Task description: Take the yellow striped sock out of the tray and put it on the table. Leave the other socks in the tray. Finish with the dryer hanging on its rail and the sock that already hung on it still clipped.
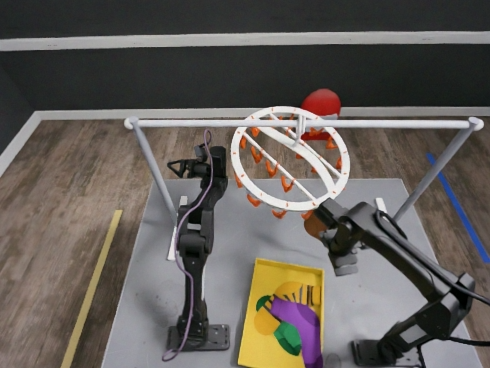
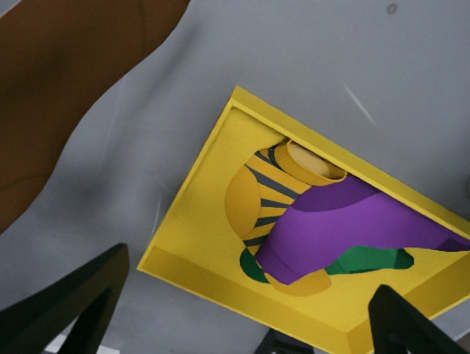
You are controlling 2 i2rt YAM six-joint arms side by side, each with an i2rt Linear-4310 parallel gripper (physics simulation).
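Note:
The yellow striped sock point(image 1: 287, 289) point(image 2: 272, 187) lies in the yellow tray point(image 1: 250, 320) point(image 2: 185, 195), its cuff against the tray wall. A purple sock point(image 1: 300, 312) point(image 2: 330, 220) lies across it, and a green sock point(image 1: 287, 338) point(image 2: 370, 260) is partly under the purple one. The white round dryer point(image 1: 287, 205) hangs on the rail point(image 1: 200, 123). A brown sock point(image 1: 314, 225) point(image 2: 75, 75) hangs below its front edge; its clip is hidden. My right gripper point(image 1: 334, 255) point(image 2: 250, 273) is open and empty, above the table beyond the tray's corner. My left gripper point(image 1: 174, 168) is open and empty, far from the tray.
Orange clips hang around the dryer. A red rounded object point(image 1: 321, 102) with a white band shows behind it. Rail posts point(image 1: 155, 170) point(image 1: 435, 167) stand at both sides. The brown sock hangs close to my right arm point(image 1: 400, 250). The grey table point(image 1: 145, 300) surrounds the tray.

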